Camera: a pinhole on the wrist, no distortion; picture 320 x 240 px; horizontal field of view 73.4 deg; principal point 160.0 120.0 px. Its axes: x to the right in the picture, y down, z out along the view. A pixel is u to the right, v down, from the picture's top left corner.
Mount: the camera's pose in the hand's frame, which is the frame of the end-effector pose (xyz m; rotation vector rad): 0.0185 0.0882 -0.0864 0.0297 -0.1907 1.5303
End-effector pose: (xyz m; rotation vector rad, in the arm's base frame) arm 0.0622 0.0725 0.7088 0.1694 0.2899 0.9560
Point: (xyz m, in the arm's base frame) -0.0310 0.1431 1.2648
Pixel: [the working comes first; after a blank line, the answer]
In the camera's frame: 0.2520 0.0532 0.5611

256 140
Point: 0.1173 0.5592 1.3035
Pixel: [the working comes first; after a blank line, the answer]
In the camera's frame: 0.4048 -0.3628 0.5756

outside the picture
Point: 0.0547 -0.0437 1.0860
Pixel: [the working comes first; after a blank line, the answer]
In the camera's frame: 0.0114 0.1344 0.4623

165 182
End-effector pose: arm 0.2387 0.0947 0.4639 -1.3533 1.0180 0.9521
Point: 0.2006 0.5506 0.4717
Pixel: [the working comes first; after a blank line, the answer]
In the camera's frame: 0.0266 -0.0005 0.5452

170 120
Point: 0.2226 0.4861 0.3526
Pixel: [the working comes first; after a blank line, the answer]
In the camera's frame: 0.0354 -0.1160 0.4716

176 67
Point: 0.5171 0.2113 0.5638
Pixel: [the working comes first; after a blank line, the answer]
In the camera's frame: -0.3502 -0.0017 0.2592

outside the picture
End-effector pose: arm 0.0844 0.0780 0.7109 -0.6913 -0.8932 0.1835
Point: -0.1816 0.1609 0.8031
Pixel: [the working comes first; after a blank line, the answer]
In the camera's frame: -0.0653 0.0477 0.3896

124 146
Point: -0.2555 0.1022 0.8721
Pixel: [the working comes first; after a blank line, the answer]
In the camera's frame: -0.1546 0.0635 0.4633

88 149
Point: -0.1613 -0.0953 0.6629
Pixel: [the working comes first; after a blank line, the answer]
In the camera's frame: -0.2051 0.2488 0.2293

outside the picture
